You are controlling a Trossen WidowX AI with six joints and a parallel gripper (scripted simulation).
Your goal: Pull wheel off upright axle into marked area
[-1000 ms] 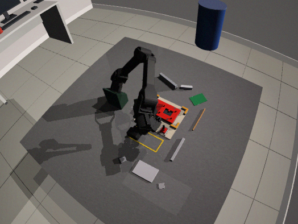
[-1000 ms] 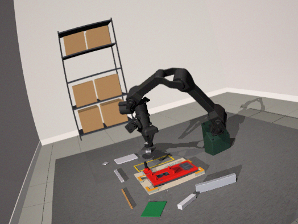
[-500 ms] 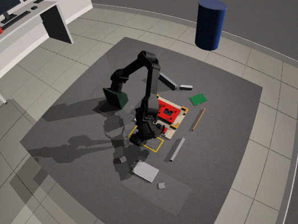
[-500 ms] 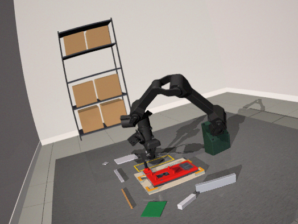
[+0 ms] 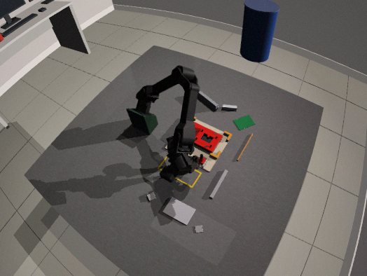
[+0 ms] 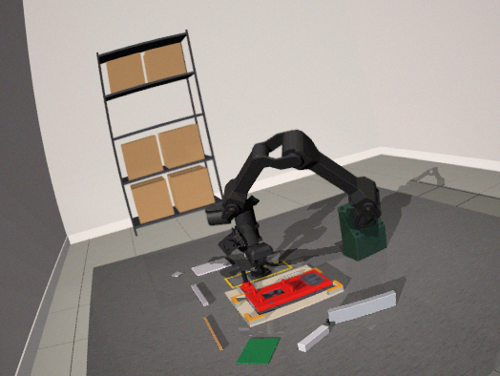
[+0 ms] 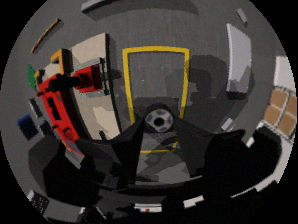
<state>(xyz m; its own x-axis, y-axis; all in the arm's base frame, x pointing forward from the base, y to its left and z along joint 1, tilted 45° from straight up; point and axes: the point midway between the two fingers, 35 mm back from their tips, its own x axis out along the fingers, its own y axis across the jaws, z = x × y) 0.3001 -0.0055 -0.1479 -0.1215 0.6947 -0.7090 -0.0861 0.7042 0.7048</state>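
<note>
The wheel lies right at my gripper tip. Also, from my gripper tip: grey plate 120 mm ahead, 150 mm to the right, 10 mm below; green square 110 mm ahead, 420 mm to the left, 10 mm below; wooden stick 190 mm ahead, 290 mm to the left, 10 mm below.
</note>
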